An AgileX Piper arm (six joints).
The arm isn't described. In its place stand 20 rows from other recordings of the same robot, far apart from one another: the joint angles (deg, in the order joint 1, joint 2, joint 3, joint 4, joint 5, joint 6), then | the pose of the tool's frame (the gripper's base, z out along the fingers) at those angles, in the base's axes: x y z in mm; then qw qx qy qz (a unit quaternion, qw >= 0).
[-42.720, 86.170, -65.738, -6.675, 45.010, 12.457] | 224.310, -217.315, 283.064, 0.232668, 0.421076, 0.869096, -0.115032
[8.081, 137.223, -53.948, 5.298, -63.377, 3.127] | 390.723, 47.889, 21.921, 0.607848, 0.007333, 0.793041, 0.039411
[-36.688, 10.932, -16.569, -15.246, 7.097, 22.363] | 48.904, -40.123, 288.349, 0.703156, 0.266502, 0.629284, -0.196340
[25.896, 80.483, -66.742, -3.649, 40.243, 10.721] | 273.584, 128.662, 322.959, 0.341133, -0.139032, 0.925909, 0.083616
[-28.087, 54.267, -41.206, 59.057, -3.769, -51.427] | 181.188, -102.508, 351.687, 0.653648, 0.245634, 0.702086, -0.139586
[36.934, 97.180, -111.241, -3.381, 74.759, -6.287] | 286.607, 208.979, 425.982, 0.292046, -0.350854, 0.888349, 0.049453
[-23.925, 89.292, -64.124, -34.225, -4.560, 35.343] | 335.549, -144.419, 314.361, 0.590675, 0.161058, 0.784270, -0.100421
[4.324, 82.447, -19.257, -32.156, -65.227, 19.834] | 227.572, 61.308, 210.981, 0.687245, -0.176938, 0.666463, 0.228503
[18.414, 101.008, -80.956, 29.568, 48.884, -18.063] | 351.736, 152.758, 275.801, 0.217310, -0.180721, 0.932273, 0.225794
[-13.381, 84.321, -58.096, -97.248, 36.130, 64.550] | 302.049, -126.564, 317.232, 0.424452, 0.043343, 0.780818, -0.456382
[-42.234, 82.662, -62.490, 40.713, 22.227, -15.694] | 255.326, -201.466, 316.364, 0.489642, 0.417161, 0.765183, 0.026884
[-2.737, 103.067, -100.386, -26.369, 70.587, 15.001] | 382.191, -56.434, 345.844, 0.206557, 0.113921, 0.949984, -0.204660
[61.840, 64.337, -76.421, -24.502, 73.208, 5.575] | 123.482, 154.120, 420.876, 0.354572, -0.440320, 0.824654, -0.018540
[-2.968, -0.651, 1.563, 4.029, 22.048, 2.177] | 52.337, -0.310, 170.212, 0.587871, 0.054855, 0.806681, 0.025775
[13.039, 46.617, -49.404, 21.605, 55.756, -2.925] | 129.909, 58.516, 348.148, 0.334783, -0.084850, 0.914025, 0.212788
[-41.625, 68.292, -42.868, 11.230, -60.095, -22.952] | 171.888, -173.295, 389.414, 0.765771, 0.164875, 0.401781, -0.474324
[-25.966, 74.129, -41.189, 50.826, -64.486, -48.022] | 197.489, -166.992, 334.577, 0.638854, 0.343410, 0.480817, -0.492697
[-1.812, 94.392, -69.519, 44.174, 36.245, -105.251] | 360.321, 26.112, 275.793, 0.402547, -0.556231, 0.726020, -0.038187
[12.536, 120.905, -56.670, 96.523, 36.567, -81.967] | 347.530, 132.454, 81.591, 0.207852, -0.066686, 0.907373, 0.359201
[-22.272, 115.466, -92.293, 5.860, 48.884, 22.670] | 407.018, -159.134, 220.563, 0.198434, 0.397458, 0.894771, 0.045114
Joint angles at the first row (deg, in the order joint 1, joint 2, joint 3, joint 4, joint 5, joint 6):
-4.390, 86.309, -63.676, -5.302, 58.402, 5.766
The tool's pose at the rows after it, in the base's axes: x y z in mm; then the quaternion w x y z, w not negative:
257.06, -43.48, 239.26, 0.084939, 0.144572, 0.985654, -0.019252
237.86, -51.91, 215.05, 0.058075, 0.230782, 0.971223, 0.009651
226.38, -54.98, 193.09, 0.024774, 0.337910, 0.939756, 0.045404
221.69, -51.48, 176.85, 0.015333, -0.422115, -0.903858, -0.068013
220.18, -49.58, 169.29, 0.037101, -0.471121, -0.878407, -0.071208
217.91, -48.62, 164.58, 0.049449, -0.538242, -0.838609, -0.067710
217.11, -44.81, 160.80, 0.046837, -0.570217, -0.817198, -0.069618
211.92, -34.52, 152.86, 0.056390, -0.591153, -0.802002, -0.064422
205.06, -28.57, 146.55, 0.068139, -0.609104, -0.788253, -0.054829
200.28, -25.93, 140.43, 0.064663, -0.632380, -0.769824, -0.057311
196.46, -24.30, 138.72, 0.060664, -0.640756, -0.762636, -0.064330
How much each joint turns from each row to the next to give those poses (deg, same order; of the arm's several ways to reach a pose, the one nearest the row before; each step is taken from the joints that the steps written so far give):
-4.474, -2.831, 8.515, 2.784, -1.468, 3.253
-3.831, -0.656, 6.399, 3.782, -2.663, 4.342
-2.900, 1.170, 4.366, 5.033, -1.923, 6.882
-0.659, 2.084, 2.234, 3.836, -0.277, 7.262
-0.001, 1.250, 0.794, 1.140, 0.002, 5.474
0.001, 0.443, 0.864, 0.311, -0.497, 8.635
0.782, 0.001, 1.089, 0.667, -1.851, 4.537
2.277, 0.110, 2.233, 0.349, -1.669, 4.694
1.296, 0.001, 1.939, -0.244, -0.690, 3.861
0.357, -0.114, 2.045, 0.886, -2.649, 2.778
0.001, -0.686, 1.356, 1.138, -1.428, 0.252

